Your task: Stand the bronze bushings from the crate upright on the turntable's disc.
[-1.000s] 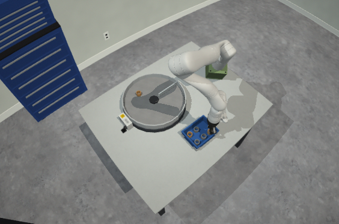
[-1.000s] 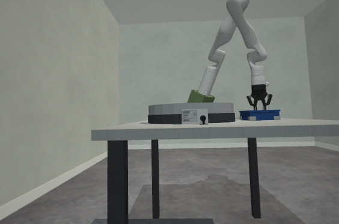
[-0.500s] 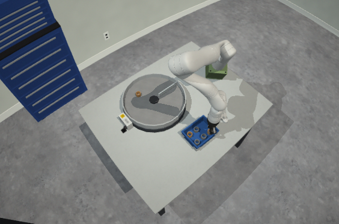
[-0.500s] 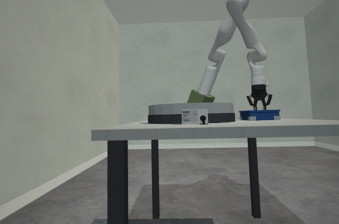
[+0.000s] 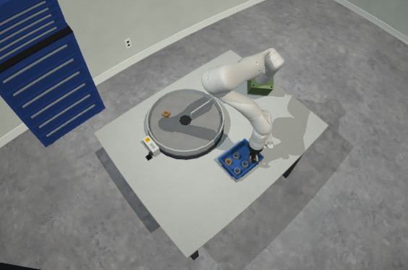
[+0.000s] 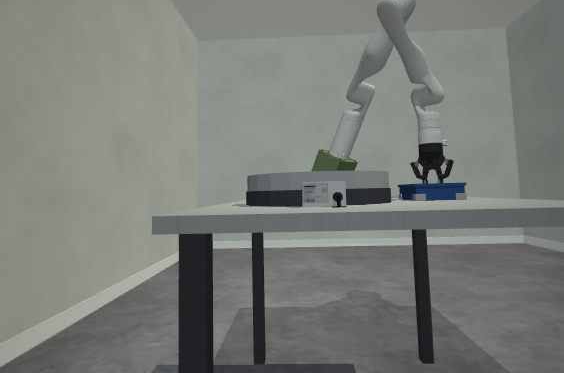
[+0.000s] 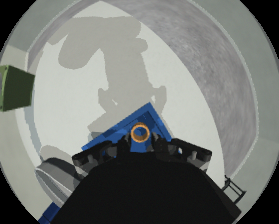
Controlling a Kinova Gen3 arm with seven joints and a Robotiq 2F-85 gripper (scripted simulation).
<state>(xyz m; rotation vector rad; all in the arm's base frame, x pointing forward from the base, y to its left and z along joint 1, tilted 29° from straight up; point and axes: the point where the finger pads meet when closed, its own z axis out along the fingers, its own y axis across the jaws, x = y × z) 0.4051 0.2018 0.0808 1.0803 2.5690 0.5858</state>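
Right now the blue crate is 40 mm ahead of my hand, 40 mm to the right of it and 20 mm below it. From my hand the other things lie so: grey turntable disc: 60 mm ahead, 410 mm to the right, 10 mm above.
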